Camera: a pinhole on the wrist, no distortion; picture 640 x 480 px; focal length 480.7 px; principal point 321.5 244.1 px. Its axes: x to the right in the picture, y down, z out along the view. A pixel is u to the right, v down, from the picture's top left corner.
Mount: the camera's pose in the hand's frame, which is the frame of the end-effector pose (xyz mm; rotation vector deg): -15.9 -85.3 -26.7 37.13 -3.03 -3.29
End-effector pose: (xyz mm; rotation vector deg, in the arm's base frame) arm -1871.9 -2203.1 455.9 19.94 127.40 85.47
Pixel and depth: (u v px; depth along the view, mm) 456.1 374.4 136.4
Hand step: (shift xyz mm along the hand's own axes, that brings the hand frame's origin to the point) 14.4 -140.6 105.4
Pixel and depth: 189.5 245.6 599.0
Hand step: -220.1 -432.6 446.1
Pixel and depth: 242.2 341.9 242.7
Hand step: -70.3 -189.2 195.1
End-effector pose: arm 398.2 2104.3 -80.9 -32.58 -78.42 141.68
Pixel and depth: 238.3 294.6 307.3
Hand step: -88.4 -240.7 235.8
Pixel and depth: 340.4 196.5 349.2
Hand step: -26.9 -323.8 230.8
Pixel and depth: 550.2 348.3 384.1
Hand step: 143.6 -262.9 335.1
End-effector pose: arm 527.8 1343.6 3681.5 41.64 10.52 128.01
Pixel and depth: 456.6 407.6 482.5
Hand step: 93.0 -254.4 460.8
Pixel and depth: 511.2 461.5 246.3
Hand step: 68.6 -151.6 239.7
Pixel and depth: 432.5 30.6 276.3
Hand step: 24.6 -353.6 121.1
